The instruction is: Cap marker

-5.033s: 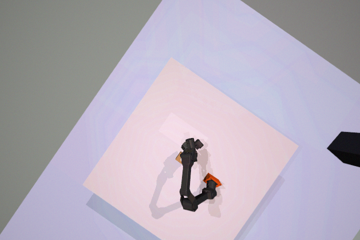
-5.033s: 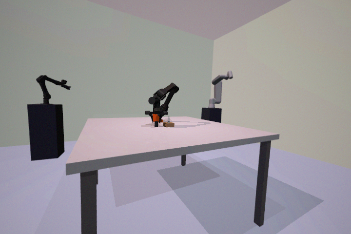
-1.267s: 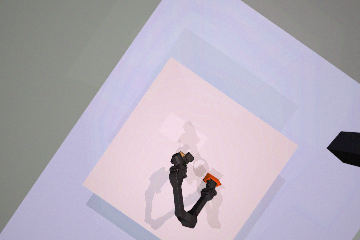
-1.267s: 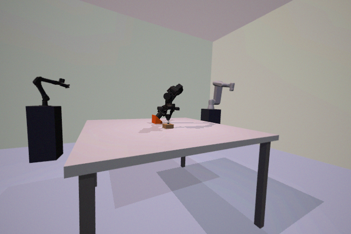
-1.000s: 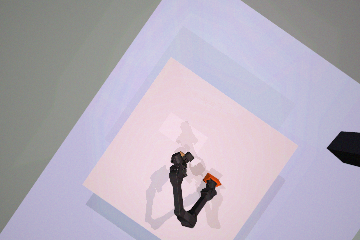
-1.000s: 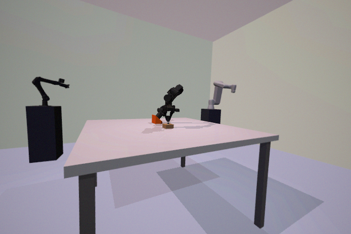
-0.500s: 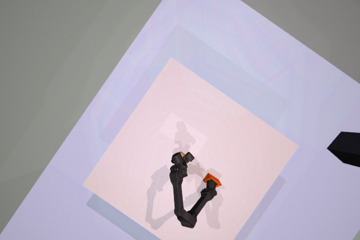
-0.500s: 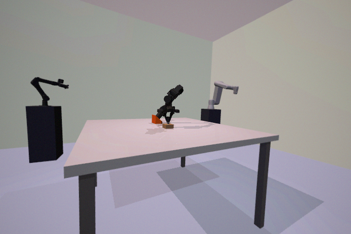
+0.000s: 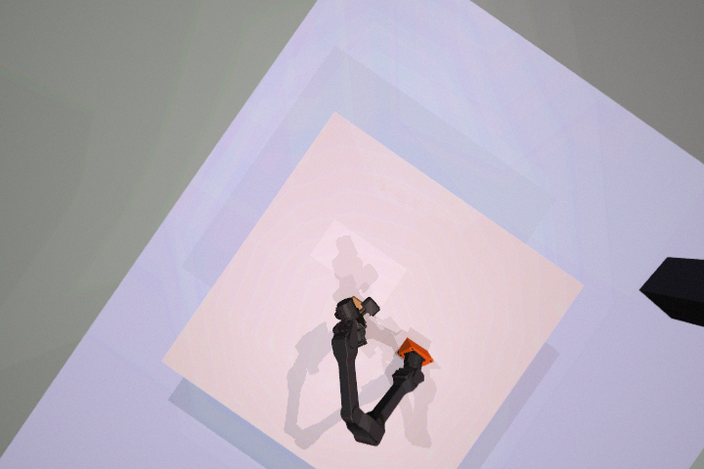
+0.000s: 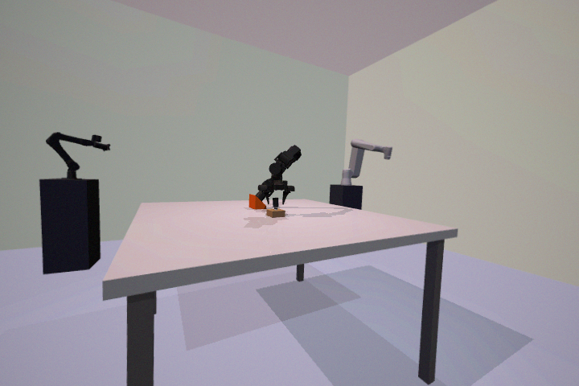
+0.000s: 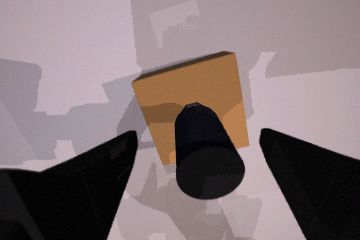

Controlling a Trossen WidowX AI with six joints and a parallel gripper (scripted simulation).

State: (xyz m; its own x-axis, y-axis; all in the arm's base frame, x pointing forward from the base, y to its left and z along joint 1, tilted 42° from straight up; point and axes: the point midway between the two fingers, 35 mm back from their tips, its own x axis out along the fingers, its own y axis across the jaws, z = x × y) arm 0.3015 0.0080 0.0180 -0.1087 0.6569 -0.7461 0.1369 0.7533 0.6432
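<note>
Now: the marker cap 10 mm above my gripper tip. The rest, counted from my gripper tip: holder block 50 mm below.
</note>
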